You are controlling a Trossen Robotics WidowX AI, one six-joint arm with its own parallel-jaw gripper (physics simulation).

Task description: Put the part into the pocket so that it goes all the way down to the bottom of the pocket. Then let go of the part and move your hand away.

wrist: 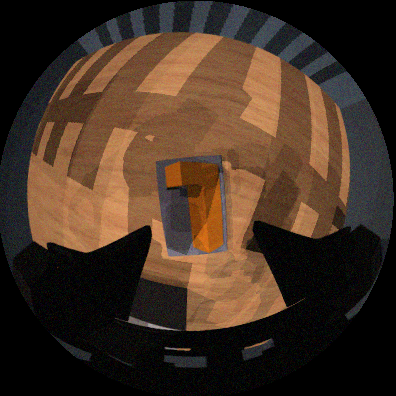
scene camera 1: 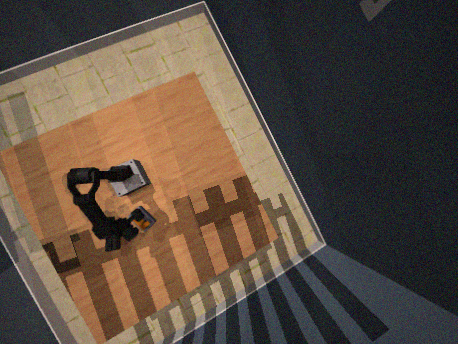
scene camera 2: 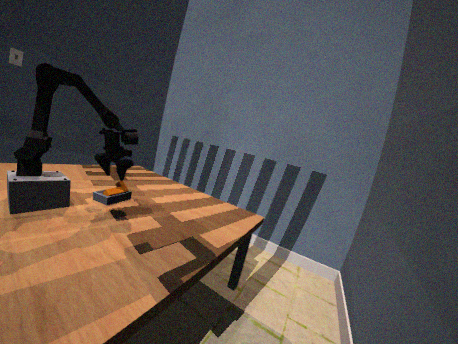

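Seen in the pictures: gripper, between the fingertips: (wrist: 203,229) (scene camera 1: 135,222) (scene camera 2: 115,178); arm's base, origin of its link: (scene camera 1: 126,172) (scene camera 2: 28,174).
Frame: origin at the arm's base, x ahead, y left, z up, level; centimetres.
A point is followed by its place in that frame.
The orange L-shaped part (scene camera 1: 144,223) {y -4.2, x 31.6, z -2.9 cm} (scene camera 2: 116,191) {y -9.6, x 28.9, z -5.7 cm} (wrist: 206,220) {y -8.2, x 28.4, z -4.4 cm} lies in the mouth of the pocket in the small grey-blue block (scene camera 1: 151,218) {y -1.0, x 31.0, z -7.0 cm} (scene camera 2: 111,199) {y -12.3, x 25.9, z -8.2 cm} (wrist: 176,231) {y -5.0, x 25.2, z -6.9 cm}. In scene camera 2 some orange stands above the block's rim towards one end, and the part looks tilted, not flat in the pocket. The pocket's bottom is hidden. My gripper (scene camera 1: 134,224) {y -7.3, x 28.6, z 0.0 cm} (scene camera 2: 114,176) {y -7.3, x 28.6, z 0.0 cm} (wrist: 203,229) {y -7.3, x 28.6, z 0.0 cm} is open and empty. Its fingers are above the block, apart from the part, with the part showing between and beyond them in the wrist view.
The arm's grey base box (scene camera 1: 136,185) {y 1.8, x 9.4, z -0.3 cm} (scene camera 2: 38,195) {y -10.0, x 2.1, z -4.8 cm} stands on the wooden table (scene camera 1: 165,130) {y 28.9, x -17.4, z -10.4 cm} (scene camera 2: 60,260) {y -40.6, x 3.3, z -10.5 cm} (wrist: 200,112) {y -3.7, x 45.0, z -10.5 cm}, beside the block. Striped shadows cross the table. The table's edge and a dark leg (scene camera 2: 240,260) show in scene camera 2.
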